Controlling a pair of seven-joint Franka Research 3 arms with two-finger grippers.
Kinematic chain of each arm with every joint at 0, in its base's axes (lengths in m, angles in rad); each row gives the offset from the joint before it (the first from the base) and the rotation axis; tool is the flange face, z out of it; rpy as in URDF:
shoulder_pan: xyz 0 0 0.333 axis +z
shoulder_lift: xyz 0 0 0 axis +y
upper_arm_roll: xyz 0 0 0.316 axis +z
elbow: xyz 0.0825 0 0 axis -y
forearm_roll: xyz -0.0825 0 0.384 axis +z
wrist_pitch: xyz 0 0 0 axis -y
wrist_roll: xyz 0.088 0 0 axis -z
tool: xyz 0 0 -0.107 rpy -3.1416 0 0
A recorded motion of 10 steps. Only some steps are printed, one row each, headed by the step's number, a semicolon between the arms.
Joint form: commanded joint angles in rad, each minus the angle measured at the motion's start. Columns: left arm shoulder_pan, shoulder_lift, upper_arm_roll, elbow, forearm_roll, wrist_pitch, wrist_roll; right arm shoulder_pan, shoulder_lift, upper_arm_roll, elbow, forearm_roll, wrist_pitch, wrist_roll.
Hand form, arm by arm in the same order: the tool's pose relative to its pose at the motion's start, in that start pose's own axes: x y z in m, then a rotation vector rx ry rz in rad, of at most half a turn. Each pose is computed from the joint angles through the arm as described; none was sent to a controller.
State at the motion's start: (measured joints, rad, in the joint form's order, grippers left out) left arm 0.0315 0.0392 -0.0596 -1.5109 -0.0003 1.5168 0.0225; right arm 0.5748 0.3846 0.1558 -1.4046 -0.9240 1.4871 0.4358
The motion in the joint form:
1: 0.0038 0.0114 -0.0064 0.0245 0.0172 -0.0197 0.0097; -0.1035 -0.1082 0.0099 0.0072 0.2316 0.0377 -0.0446
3: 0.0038 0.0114 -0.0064 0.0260 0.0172 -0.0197 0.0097; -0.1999 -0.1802 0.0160 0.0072 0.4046 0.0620 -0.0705
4: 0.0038 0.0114 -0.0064 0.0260 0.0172 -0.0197 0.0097; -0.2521 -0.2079 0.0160 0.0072 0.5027 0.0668 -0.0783
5: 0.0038 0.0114 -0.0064 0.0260 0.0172 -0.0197 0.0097; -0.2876 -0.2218 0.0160 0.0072 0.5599 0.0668 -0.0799
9: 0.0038 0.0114 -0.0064 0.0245 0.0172 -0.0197 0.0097; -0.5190 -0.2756 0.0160 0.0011 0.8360 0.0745 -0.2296
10: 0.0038 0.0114 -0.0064 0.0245 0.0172 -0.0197 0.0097; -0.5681 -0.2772 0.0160 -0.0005 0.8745 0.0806 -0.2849
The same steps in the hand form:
1: 0.0015 -0.0008 -0.0034 0.0161 -0.0070 0.0111; -0.0125 0.0724 -0.0020 0.2428 -0.0463 0.0887
3: 0.0015 -0.0008 -0.0041 0.0161 -0.0055 0.0111; -0.0244 0.1265 0.0066 0.4151 -0.0792 0.1725
4: 0.0015 -0.0008 -0.0041 0.0161 -0.0055 0.0111; -0.0308 0.1504 0.0156 0.5072 -0.1083 0.2197
5: 0.0015 -0.0008 -0.0041 0.0161 -0.0055 0.0111; -0.0347 0.1650 0.0237 0.5594 -0.1306 0.2529
9: 0.0015 -0.0008 -0.0034 0.0161 -0.0070 0.0111; -0.0600 0.2494 0.0901 0.8137 -0.1874 0.3354
10: 0.0015 -0.0008 -0.0034 0.0161 -0.0070 0.0111; -0.0651 0.2649 0.1085 0.8498 -0.1817 0.3322

